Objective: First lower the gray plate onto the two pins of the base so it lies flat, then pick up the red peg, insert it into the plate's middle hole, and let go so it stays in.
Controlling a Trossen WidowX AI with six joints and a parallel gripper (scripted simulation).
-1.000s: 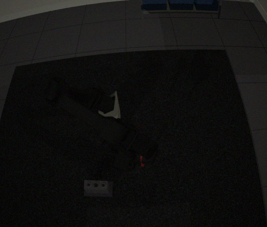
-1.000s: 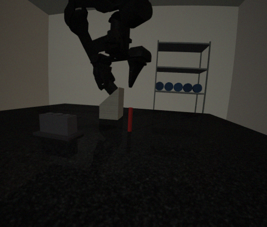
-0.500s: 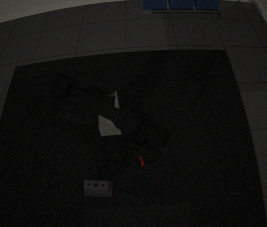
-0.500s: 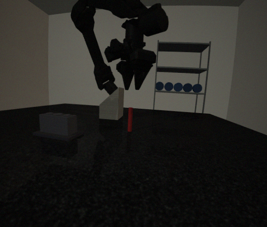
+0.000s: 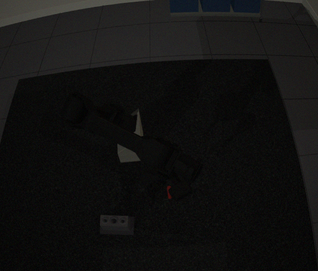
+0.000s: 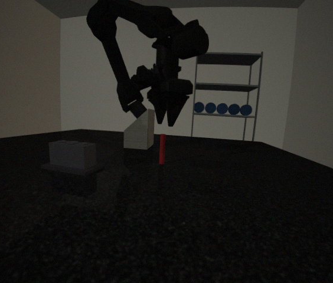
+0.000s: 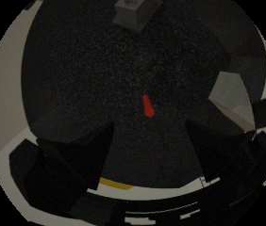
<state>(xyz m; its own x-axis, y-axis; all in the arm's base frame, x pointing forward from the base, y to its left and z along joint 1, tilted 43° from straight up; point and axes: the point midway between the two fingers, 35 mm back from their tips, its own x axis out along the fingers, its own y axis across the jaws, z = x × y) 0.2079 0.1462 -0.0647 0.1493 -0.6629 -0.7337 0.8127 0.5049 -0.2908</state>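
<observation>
My gripper tip is now 60 mm above the red peg. From my gripper tip the other things lie so: gray plate: 130 mm ahead, 180 mm to the right, 60 mm below.
</observation>
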